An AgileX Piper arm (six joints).
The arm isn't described. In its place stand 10 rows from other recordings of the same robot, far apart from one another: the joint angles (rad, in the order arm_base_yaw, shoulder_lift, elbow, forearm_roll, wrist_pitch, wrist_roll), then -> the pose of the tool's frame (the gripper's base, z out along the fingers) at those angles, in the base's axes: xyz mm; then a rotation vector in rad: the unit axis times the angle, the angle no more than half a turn.
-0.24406, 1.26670, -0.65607, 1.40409, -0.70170, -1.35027 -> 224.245 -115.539 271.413 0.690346 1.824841 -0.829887
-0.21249, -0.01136, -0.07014, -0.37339, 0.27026, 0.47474 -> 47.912 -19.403 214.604 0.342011 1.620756 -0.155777
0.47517, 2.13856, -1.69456, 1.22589, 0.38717, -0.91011 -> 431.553 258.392 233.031 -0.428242 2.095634 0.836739
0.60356, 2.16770, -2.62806, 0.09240, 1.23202, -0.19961 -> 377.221 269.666 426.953 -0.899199 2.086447 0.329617
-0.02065, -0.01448, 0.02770, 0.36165, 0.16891, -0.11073 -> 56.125 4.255 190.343 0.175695 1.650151 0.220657
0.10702, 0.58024, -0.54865, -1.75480, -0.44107, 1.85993 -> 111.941 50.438 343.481 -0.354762 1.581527 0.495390
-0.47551, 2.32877, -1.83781, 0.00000, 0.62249, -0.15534 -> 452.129 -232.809 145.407 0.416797 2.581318 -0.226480
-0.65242, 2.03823, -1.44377, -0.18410, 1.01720, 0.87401 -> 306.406 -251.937 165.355 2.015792 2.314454 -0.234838
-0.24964, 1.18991, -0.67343, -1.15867, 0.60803, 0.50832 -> 208.451 -102.302 265.123 -0.073887 2.367495 -1.044511
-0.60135, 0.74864, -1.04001, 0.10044, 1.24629, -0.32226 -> 89.774 -51.107 387.594 0.337563 2.428818 -0.283252
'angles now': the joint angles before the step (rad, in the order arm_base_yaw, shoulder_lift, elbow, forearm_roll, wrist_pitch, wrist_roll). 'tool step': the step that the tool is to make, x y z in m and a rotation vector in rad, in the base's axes. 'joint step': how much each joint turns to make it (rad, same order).
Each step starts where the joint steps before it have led.
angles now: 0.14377, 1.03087, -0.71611, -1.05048, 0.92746, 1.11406
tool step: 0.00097, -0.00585, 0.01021, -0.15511, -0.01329, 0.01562
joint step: 0.00001, -0.00232, -0.00002, -0.15360, 0.02264, -0.00230
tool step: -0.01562, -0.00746, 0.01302, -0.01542, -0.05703, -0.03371
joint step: -0.02303, -0.06928, 0.00003, -0.01435, 0.01905, -0.01049
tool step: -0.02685, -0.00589, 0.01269, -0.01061, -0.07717, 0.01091
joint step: -0.02801, -0.12627, 0.02253, 0.00487, -0.02468, -0.04787
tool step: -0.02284, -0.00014, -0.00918, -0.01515, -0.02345, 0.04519
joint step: 0.00028, -0.11542, 0.08115, 0.00152, -0.03716, -0.03384
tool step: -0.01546, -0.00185, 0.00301, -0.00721, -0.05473, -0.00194
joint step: 0.00001, -0.07424, 0.01975, -0.01229, 0.00195, 0.00002
